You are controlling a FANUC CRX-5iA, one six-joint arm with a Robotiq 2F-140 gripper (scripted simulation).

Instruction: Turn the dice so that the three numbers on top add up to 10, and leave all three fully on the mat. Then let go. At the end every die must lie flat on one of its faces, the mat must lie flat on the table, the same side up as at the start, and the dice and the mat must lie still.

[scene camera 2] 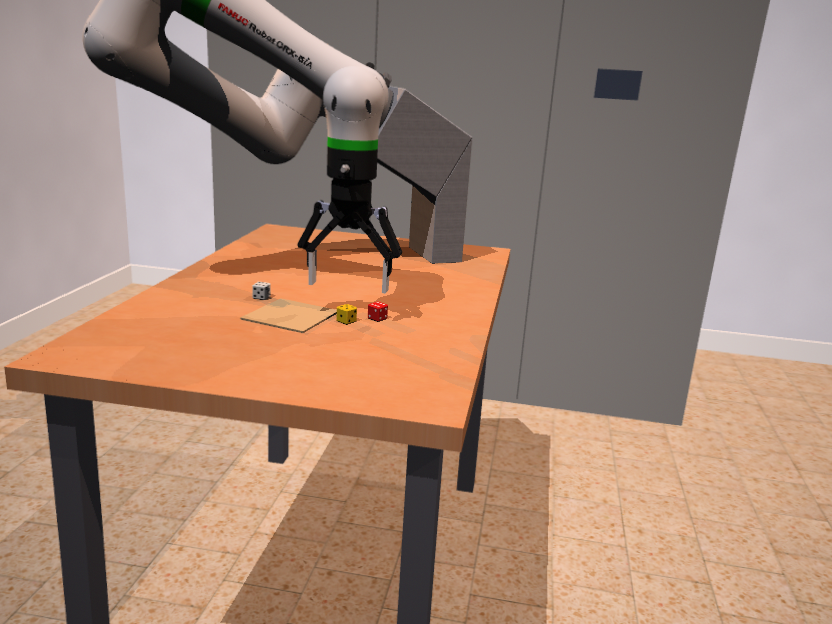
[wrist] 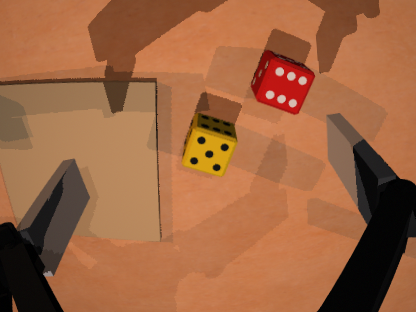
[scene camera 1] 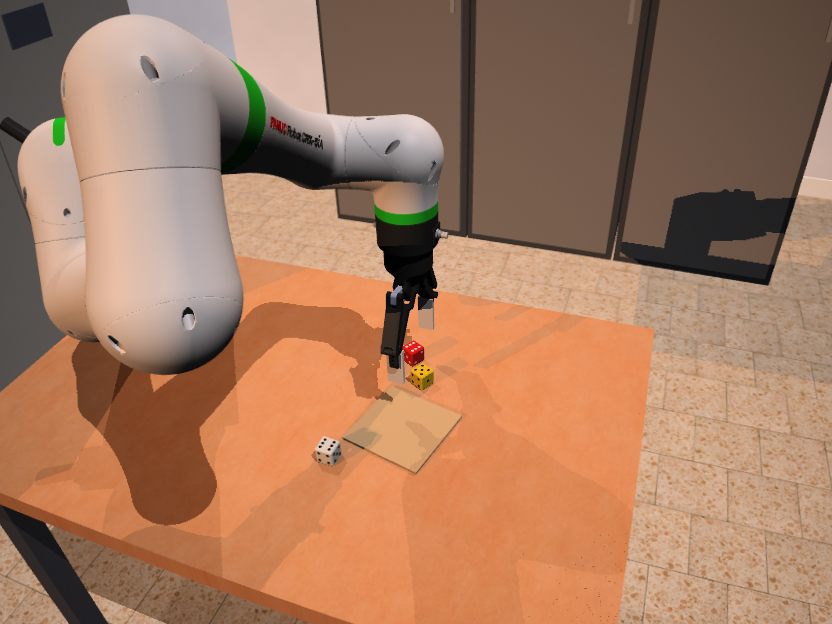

Labels:
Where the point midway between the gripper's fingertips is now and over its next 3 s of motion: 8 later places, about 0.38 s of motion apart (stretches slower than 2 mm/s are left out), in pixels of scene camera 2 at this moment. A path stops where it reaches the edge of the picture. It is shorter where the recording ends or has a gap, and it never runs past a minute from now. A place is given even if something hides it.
My gripper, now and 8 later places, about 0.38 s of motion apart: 348, 287; 358, 286; 376, 285; 379, 284; 380, 272; 381, 248; 380, 243; 357, 247; 347, 253

